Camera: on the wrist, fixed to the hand. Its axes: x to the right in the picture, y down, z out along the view.
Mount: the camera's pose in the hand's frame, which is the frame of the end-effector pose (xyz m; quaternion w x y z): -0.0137 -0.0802 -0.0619 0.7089 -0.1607 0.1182 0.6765
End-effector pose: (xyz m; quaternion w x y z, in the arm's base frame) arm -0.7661 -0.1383 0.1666 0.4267 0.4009 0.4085 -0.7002
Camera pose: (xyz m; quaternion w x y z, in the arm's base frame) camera -0.8228 -0.0538 0.1762 0.7923 0.5748 0.1813 -0.0947
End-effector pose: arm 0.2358 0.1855 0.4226 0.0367 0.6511 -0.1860 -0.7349
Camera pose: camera 0.3130 0.2500 0.4046 0.6498 0.4167 -0.4499 -0.4491
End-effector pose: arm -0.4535 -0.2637 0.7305 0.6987 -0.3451 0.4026 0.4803
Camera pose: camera -0.3946 -0.3470 0.7233 0.0673 -0.1413 0.5243 0.8370
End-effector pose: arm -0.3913 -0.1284 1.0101 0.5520 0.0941 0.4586 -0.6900
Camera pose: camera -0.4775 -0.0760 1.0265 0.8190 0.3698 0.4376 -0.0309
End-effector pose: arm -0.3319 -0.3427 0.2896 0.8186 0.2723 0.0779 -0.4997
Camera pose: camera -0.3987 -0.3279 0.2136 0.9529 0.1732 0.0481 0.2442
